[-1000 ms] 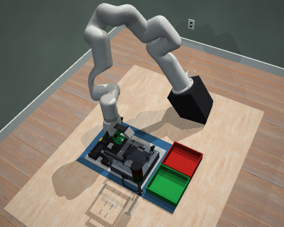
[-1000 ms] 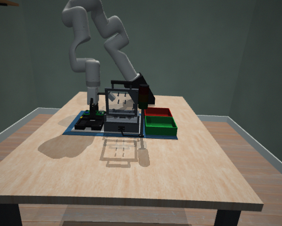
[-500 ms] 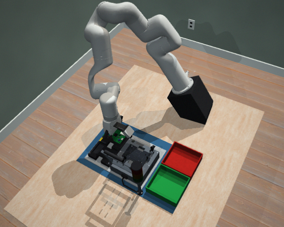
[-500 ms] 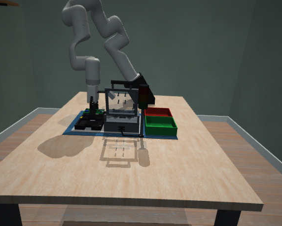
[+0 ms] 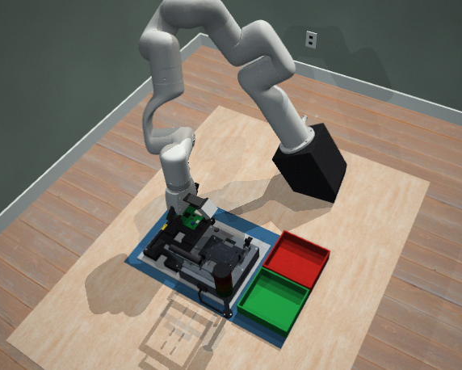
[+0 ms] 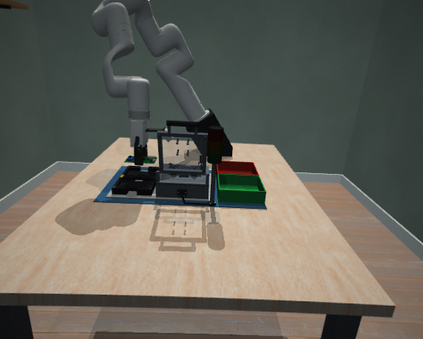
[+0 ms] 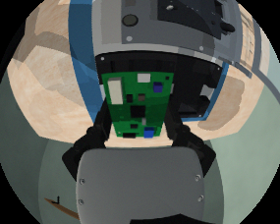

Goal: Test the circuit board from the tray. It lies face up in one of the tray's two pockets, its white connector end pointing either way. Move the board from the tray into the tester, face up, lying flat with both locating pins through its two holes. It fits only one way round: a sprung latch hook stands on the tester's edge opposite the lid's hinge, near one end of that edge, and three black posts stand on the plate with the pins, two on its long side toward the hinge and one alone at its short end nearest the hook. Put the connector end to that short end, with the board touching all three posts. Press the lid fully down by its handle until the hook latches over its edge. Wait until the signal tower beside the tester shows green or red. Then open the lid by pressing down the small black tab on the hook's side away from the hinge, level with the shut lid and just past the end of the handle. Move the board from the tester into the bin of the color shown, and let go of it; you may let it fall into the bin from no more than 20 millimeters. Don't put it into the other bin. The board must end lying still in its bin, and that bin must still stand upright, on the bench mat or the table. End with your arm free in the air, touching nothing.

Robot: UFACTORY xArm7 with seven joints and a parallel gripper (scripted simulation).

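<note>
My gripper is now 90 mm short of the tester plate, 170 mm to the right of it and 10 mm above it. Also, from my hand: green circuit board (right at my hand); then clear lid (200 mm ahead, 140 mm to the left, 100 mm above); then red bin (10 mm ahead, 370 mm to the left, 70 mm below).
</note>
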